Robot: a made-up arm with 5 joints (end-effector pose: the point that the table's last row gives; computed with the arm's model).
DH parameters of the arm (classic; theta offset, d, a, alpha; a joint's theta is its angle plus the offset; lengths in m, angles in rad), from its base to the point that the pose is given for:
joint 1: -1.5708 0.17 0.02 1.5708
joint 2: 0 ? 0.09 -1.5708
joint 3: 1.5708 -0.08 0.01 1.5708
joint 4: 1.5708 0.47 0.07 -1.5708
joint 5: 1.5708 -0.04 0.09 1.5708
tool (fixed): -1.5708 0.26 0 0
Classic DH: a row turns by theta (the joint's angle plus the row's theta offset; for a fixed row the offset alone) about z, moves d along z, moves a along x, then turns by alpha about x.
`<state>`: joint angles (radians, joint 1 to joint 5).
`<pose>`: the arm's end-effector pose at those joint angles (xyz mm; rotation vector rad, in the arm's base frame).
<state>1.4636 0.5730 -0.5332 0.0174 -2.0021</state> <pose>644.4 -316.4 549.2 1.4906 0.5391 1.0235</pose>
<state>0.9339 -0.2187 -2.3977 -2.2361 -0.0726</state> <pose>-283.1 -243.1 -133.7 1.6753 1.9556 -0.9080</pose>
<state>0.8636 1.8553 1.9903 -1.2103 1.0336</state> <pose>234.3 83.1 74.2 1.6100 -0.6910 -0.6690</pose>
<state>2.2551 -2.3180 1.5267 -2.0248 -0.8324</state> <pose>-490.6 507.2 455.9 0.0479 -1.1186 -2.1106</pose>
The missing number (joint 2, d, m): -0.09
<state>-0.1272 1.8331 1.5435 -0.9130 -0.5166</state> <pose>616.0 -57.1 -47.8 -1.5556 1.9438 -0.1852</pose>
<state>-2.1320 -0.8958 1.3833 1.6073 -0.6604</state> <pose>-560.4 -331.2 -260.9 -0.4851 -2.3403 0.3357</pose>
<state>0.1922 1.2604 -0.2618 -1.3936 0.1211</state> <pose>357.1 -171.9 638.7 -1.0431 0.9872 -0.8183</pose>
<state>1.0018 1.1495 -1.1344 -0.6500 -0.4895</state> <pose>-74.2 -272.6 724.3 0.0113 -0.4269 -0.1769</pose>
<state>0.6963 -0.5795 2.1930 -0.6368 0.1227</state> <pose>87.9 267.6 461.1 -0.3108 -0.5856 2.7224</pose>
